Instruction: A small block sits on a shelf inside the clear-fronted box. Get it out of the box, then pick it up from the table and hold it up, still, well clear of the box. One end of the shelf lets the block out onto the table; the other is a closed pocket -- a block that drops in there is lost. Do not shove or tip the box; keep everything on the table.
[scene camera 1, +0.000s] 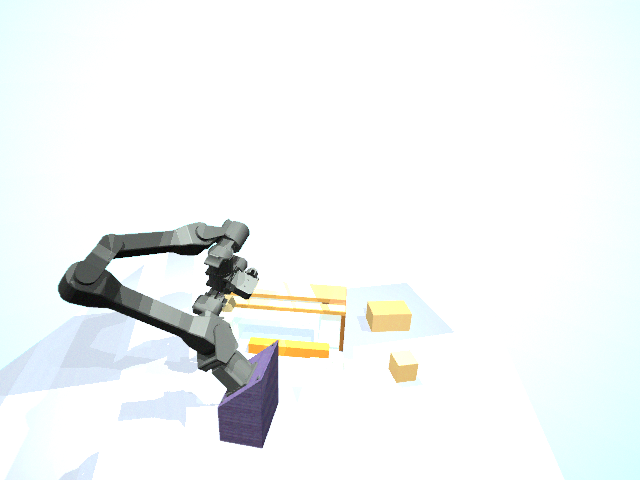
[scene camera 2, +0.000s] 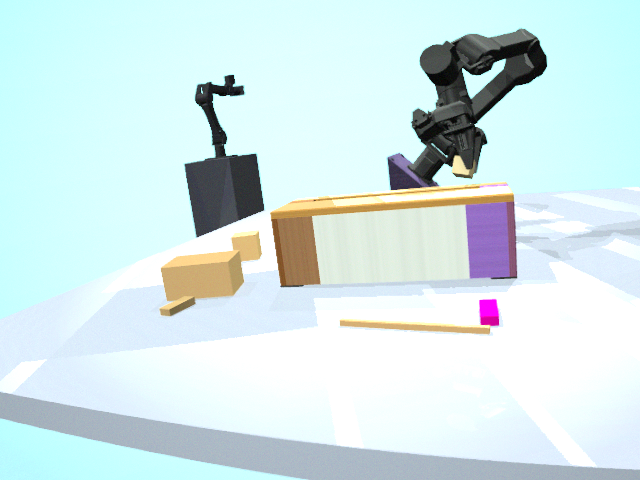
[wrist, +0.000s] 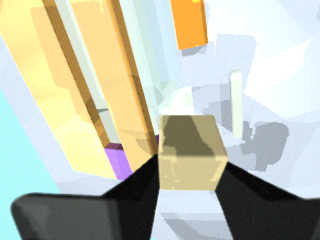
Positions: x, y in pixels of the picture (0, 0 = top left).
Labels:
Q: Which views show my gripper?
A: Scene camera 1, scene camera 2 and the wrist view: all of them.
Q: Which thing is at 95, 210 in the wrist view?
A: My gripper.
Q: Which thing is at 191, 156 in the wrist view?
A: A tan block.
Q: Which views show the thin wooden stick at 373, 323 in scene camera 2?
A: Scene camera 2 only.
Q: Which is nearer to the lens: the box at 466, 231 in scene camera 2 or the thin wooden stick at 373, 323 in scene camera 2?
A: The thin wooden stick.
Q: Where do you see my gripper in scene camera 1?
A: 222, 304

